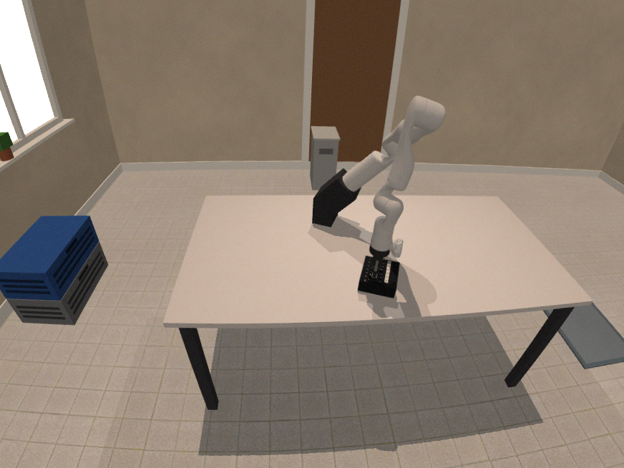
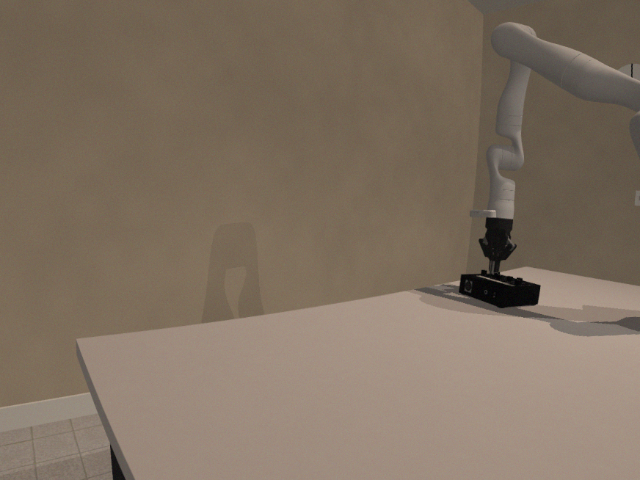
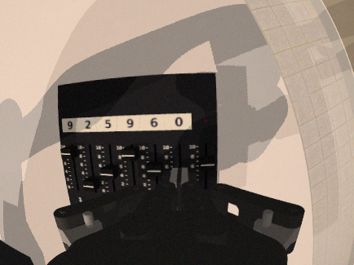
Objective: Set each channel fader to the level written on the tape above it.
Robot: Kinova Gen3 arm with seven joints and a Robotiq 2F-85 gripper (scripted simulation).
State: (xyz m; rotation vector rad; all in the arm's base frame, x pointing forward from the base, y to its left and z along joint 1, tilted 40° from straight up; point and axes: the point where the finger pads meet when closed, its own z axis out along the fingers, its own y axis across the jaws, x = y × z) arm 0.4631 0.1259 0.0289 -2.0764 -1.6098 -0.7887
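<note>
Right now the master fader cap is 3 cm ahead of my hand, 2 cm below it and 1 cm to the left of it.
</note>
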